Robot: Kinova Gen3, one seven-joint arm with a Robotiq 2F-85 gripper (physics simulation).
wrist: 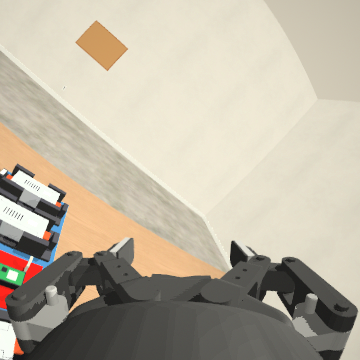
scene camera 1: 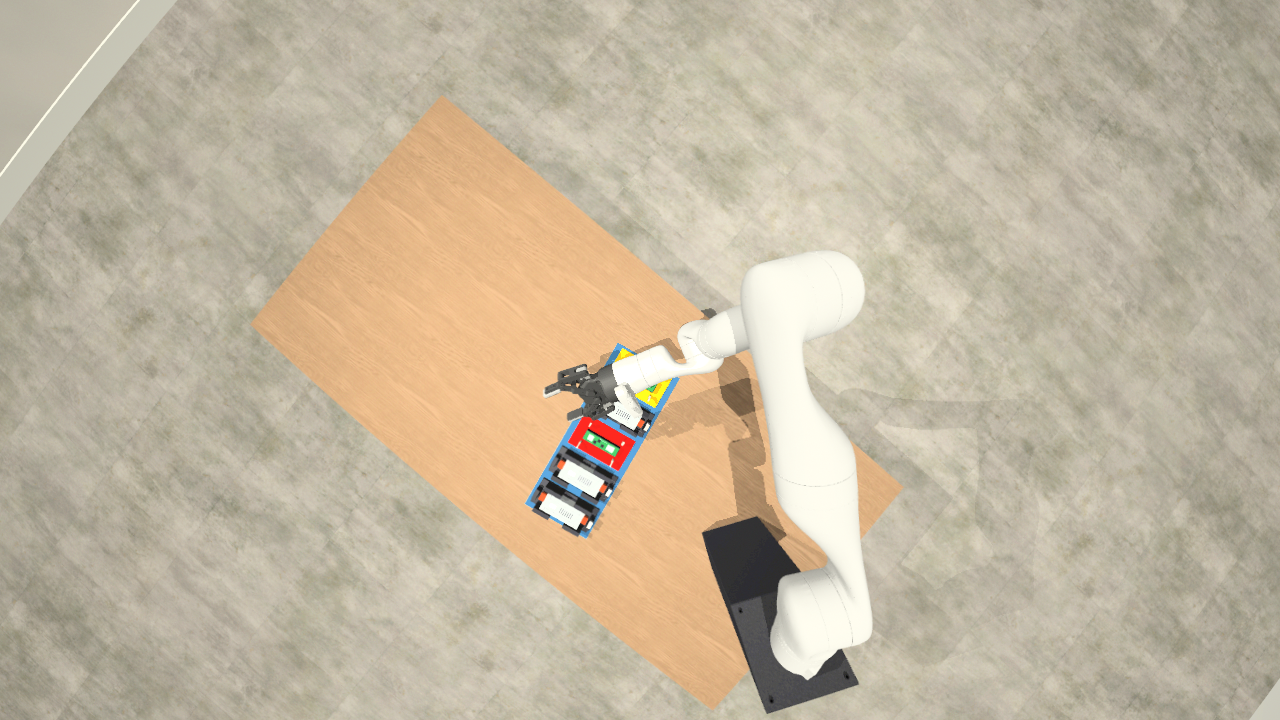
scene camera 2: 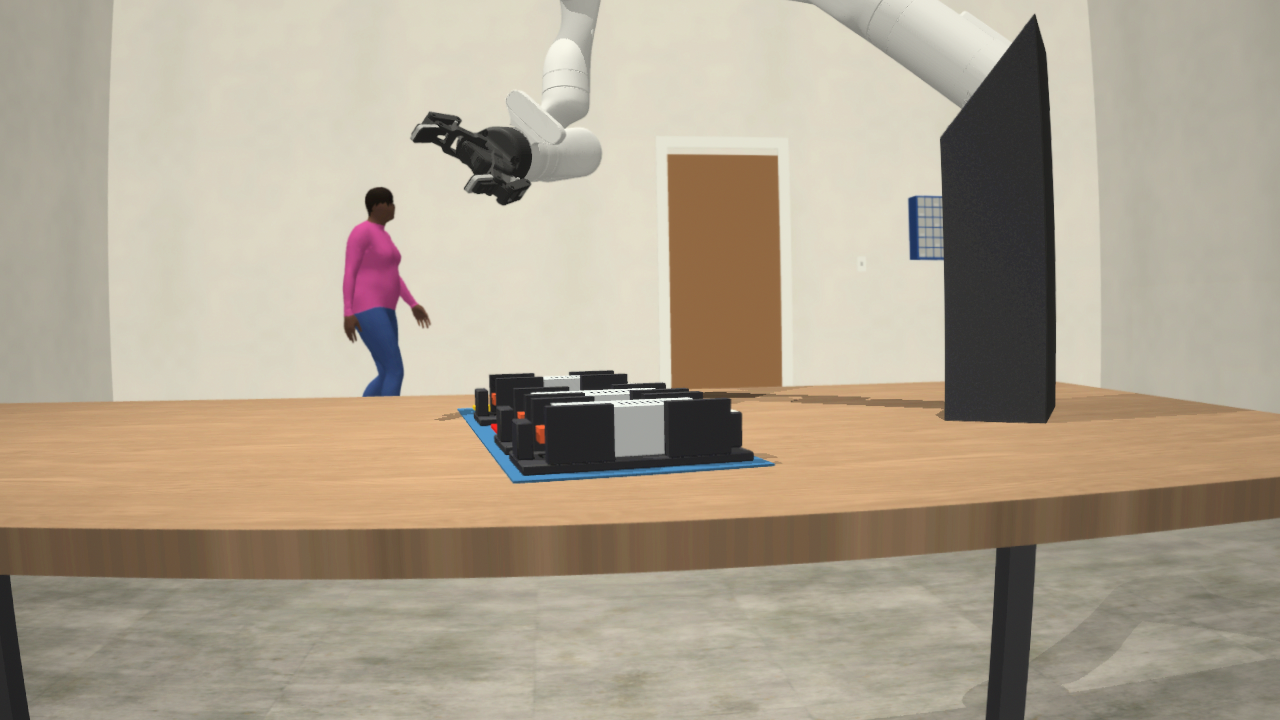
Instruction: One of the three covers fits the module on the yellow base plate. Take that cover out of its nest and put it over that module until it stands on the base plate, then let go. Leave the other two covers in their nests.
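Places are measured from the arm's base along level axes (x down, y left, z ahead), in millimetres.
Pixels of known places: gripper, between the fingertips: (wrist: 181, 250) (scene camera 1: 556, 406) (scene camera 2: 442, 158); arm's base, origin of its link: (scene camera 2: 1000, 90).
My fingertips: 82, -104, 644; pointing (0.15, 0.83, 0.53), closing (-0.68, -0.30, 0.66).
Observation:
Ahead of a thing's pixels: the offset from my fingertips to its middle, as dx, dy, dz. "spot": to the spot under its first point. Level surfaces: height alone.
My gripper (scene camera 1: 561, 403) (scene camera 2: 447, 159) (wrist: 181, 250) is open and empty, high above the table, tilted sideways rather than straight down. Three white covers with orange ends sit in black nests on a blue board: an end cover {+272, +296, -153} (scene camera 1: 565, 511) (scene camera 2: 639, 429) (wrist: 37, 189), a middle one {+272, +188, -145} (scene camera 1: 583, 478) (wrist: 20, 217) beside it, and a third {+272, -27, -128} (scene camera 1: 624, 414) (wrist: 5, 340) between the red and yellow plates. The yellow base plate {spot: +296, -126, -203} (scene camera 1: 660, 396) is partly hidden under the arm in scene camera 1; its green module is mostly hidden. Which cover fits cannot be told.
A red plate {spot: +296, +48, -202} (scene camera 1: 626, 445) with a green module {spot: +275, +80, -137} (scene camera 1: 601, 443) (wrist: 11, 273) lies between the middle and third covers. The blue board (scene camera 2: 503, 458) rests on the wooden table {dx +302} (scene camera 1: 429, 250) (scene camera 2: 268, 474). The black robot mount (scene camera 1: 751, 559) (scene camera 2: 998, 286) stands at the side. A person (scene camera 2: 374, 268) is behind the table.

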